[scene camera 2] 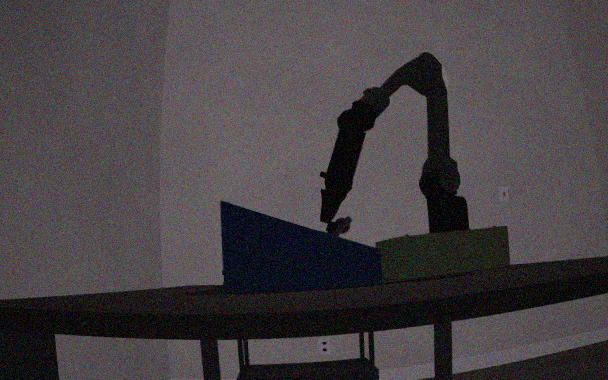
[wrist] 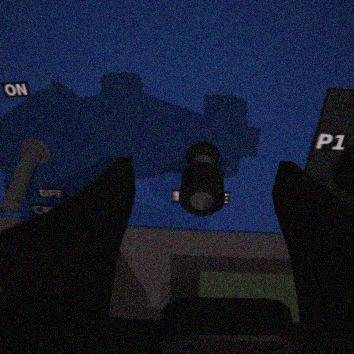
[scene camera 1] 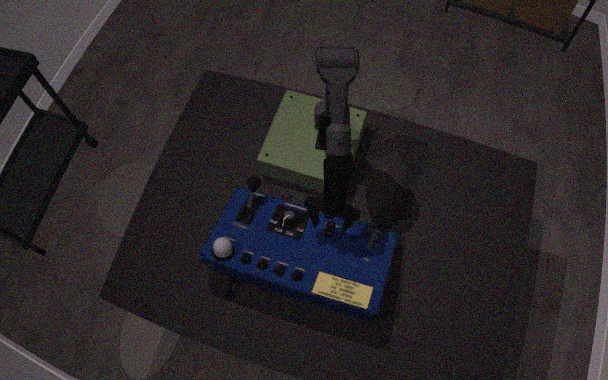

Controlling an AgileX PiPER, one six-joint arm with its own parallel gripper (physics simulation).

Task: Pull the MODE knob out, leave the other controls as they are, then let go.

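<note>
The MODE knob point(scene camera 1: 330, 228) point(wrist: 202, 187) is a small black knob standing up from the sloped top of the blue control box point(scene camera 1: 310, 250) point(scene camera 2: 295, 255) point(wrist: 200, 50). In the wrist view it hides the middle of its white label. My gripper point(scene camera 1: 331, 220) point(scene camera 2: 326, 221) point(wrist: 204, 175) is open. Its two dark fingers stand on either side of the knob, with a gap on each side in the wrist view. In scene camera 2, the fingertips are just above the box's sloped top.
The CHECK toggle lever point(wrist: 22, 175) is left of the fingers in the wrist view. The program dial point(scene camera 1: 288, 216), a slider lever point(scene camera 1: 251, 197), a white ball knob point(scene camera 1: 222, 247) and several small dark buttons are on the box. The green base block point(scene camera 1: 295, 125) point(scene camera 2: 445, 255) stands behind.
</note>
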